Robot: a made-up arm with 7 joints. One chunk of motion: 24 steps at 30 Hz.
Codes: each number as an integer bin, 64 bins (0 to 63) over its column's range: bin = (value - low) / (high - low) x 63, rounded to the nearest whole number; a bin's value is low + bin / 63 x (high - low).
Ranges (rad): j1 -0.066..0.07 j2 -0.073..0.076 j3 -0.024..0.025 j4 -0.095..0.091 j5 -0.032..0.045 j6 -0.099..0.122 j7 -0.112..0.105
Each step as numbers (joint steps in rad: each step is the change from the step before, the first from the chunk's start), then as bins.
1 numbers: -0.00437 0.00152 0.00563 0.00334 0.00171 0.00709 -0.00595
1 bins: 29 32 38 33 28 30 31
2 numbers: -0.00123 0.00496 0.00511 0.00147 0.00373 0.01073 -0.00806
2 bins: 30 33 37 33 29 31 30
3 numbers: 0.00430 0.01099 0.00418 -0.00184 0.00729 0.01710 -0.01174
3 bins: 33 36 36 32 32 33 29
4 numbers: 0.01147 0.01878 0.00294 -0.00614 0.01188 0.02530 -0.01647
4 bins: 36 39 35 30 36 35 28
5 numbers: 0.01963 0.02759 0.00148 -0.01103 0.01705 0.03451 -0.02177
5 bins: 40 43 33 28 40 38 26
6 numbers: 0.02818 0.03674 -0.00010 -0.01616 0.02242 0.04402 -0.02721
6 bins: 44 46 31 27 45 41 25
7 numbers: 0.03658 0.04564 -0.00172 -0.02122 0.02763 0.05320 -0.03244
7 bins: 48 50 29 25 49 43 23
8 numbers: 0.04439 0.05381 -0.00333 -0.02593 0.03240 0.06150 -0.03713
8 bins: 51 54 27 23 53 46 22
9 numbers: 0.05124 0.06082 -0.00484 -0.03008 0.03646 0.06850 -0.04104
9 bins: 54 57 25 22 56 48 21
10 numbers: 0.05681 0.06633 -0.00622 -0.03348 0.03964 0.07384 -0.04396
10 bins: 57 59 23 21 59 49 20
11 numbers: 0.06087 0.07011 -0.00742 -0.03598 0.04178 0.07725 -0.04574
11 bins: 59 61 21 20 60 50 19
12 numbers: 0.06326 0.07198 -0.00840 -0.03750 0.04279 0.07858 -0.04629
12 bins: 60 61 20 19 61 51 19
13 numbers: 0.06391 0.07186 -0.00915 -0.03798 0.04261 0.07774 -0.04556
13 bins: 60 61 19 19 61 50 19
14 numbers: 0.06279 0.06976 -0.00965 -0.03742 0.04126 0.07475 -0.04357
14 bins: 60 60 18 20 60 50 20
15 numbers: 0.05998 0.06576 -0.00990 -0.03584 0.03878 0.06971 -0.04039
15 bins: 58 59 18 20 58 48 21
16 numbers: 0.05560 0.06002 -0.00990 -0.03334 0.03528 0.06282 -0.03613
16 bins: 56 56 18 21 55 46 22
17 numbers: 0.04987 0.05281 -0.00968 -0.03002 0.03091 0.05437 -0.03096
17 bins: 54 53 18 22 51 44 24
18 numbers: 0.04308 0.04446 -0.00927 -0.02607 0.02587 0.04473 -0.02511
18 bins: 51 50 19 23 47 41 25
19 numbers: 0.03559 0.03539 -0.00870 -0.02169 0.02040 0.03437 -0.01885
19 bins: 47 46 20 25 43 38 27
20 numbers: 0.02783 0.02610 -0.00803 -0.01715 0.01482 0.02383 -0.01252
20 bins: 43 42 21 26 38 35 29
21 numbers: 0.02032 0.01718 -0.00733 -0.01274 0.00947 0.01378 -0.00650
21 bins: 40 38 21 28 34 32 31
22 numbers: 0.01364 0.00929 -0.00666 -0.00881 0.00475 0.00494 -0.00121
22 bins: 37 35 22 29 30 30 32
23 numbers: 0.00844 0.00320 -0.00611 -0.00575 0.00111 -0.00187 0.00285
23 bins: 34 32 23 30 27 28 33
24 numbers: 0.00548 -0.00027 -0.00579 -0.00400 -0.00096 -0.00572 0.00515
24 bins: 33 31 23 31 25 27 34
